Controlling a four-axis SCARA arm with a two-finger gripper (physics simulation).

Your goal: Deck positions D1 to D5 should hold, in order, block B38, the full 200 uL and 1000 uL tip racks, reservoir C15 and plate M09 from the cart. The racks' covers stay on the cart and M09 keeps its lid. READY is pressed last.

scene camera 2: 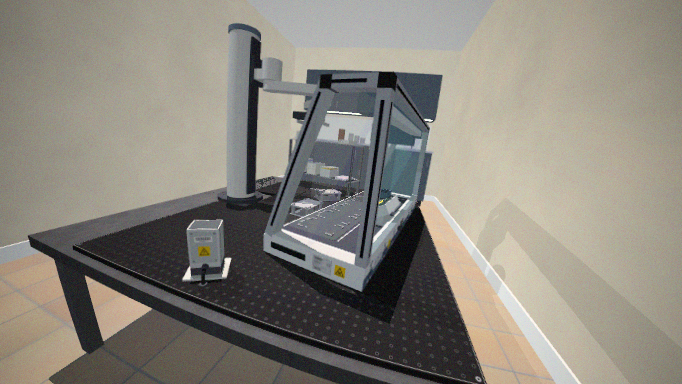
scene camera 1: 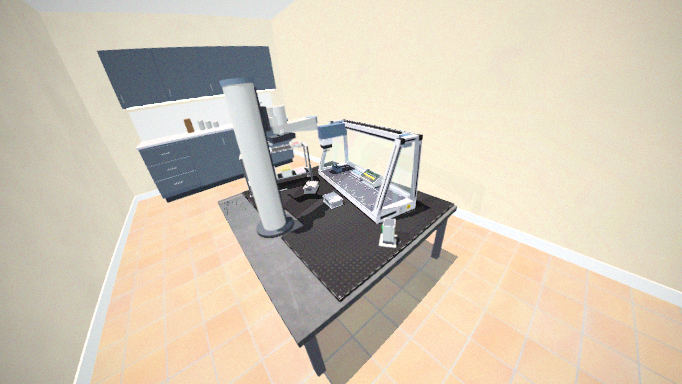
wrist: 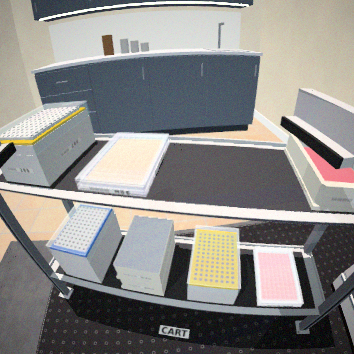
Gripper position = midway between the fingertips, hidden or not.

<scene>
The gripper [wrist: 146,111] holds nothing. Also in view: a reservoir C15 [wrist: 319,181]. Further things: a cart shelf [wrist: 316,295] and a cart shelf [wrist: 101,198].
</scene>
